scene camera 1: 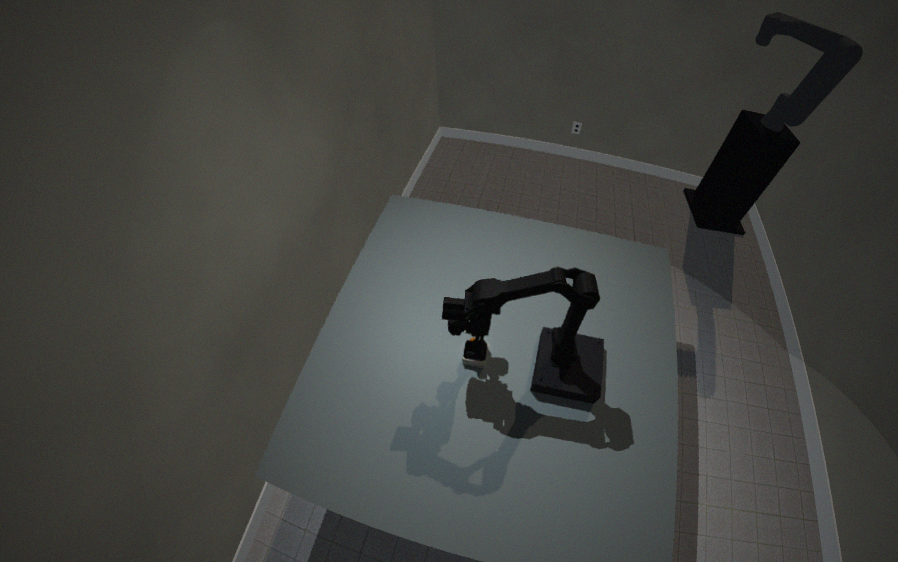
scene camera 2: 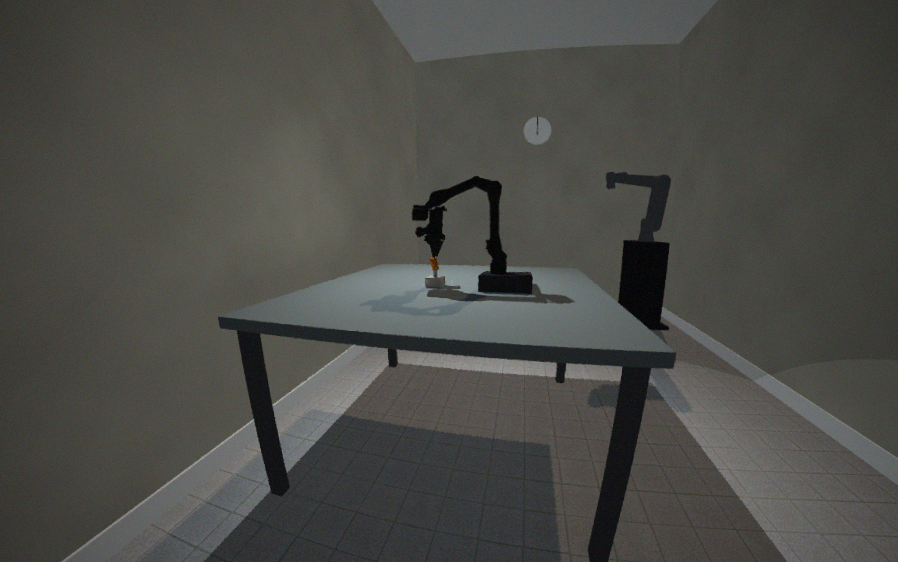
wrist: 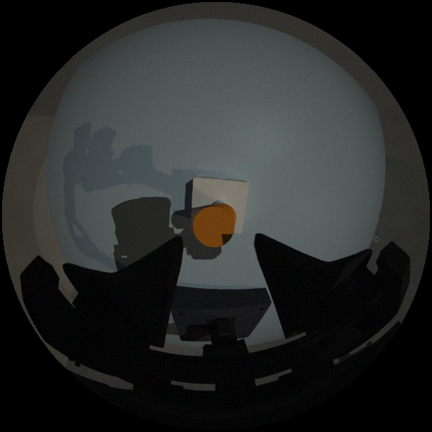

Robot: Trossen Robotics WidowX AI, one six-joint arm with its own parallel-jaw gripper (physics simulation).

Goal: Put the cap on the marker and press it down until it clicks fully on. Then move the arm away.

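Places are measured from the arm's base along level axes (x ahead, y left, z up), in millimetres.
Pixels of known places: gripper, fingertip midpoint: (scene camera 1: 476, 341) (scene camera 2: 435, 257); arm's base at its link origin: (scene camera 1: 561, 358) (scene camera 2: 498, 273).
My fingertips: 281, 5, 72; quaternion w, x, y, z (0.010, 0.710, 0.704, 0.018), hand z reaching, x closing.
For each thing: its top centre in the pictures, then the offset to it from my fingertips, as dx, dy, dz. Level surfaces: height alone.
- orange cap at its top centre: (scene camera 2: 434, 256) +4, -1, +0
- marker at its top centre: (scene camera 2: 435, 261) +1, -4, -22
- pale square block at its top centre: (scene camera 1: 475, 351) (scene camera 2: 435, 276) +1, -4, -90
- table at its surface level: dz -131
The orange cap (scene camera 2: 434, 263) (wrist: 214, 226) sits at the top of the marker (scene camera 2: 435, 273) and looks slightly tilted. A small grey part of the marker (wrist: 218, 202) shows beside the cap in the wrist view. How far down the cap sits cannot be told. The marker stands in a pale square block (scene camera 1: 473, 363) (scene camera 2: 434, 282) (wrist: 220, 190) on the table. In scene camera 1 a sliver of the orange cap (scene camera 1: 472, 339) shows, and the rest is hidden by the dark fingers. My gripper (scene camera 2: 435, 255) (wrist: 218, 240) is open and empty, pointing down at the cap, with a fingertip on each side.
The arm's dark base (scene camera 1: 569, 371) (scene camera 2: 505, 282) (wrist: 220, 317) stands on the table (scene camera 1: 370, 265) (scene camera 2: 397, 324), to the right of the block in both scene views. A second grey arm (scene camera 1: 817, 79) (scene camera 2: 655, 205) stands on a black pedestal (scene camera 1: 748, 172) (scene camera 2: 642, 281) beyond the table.
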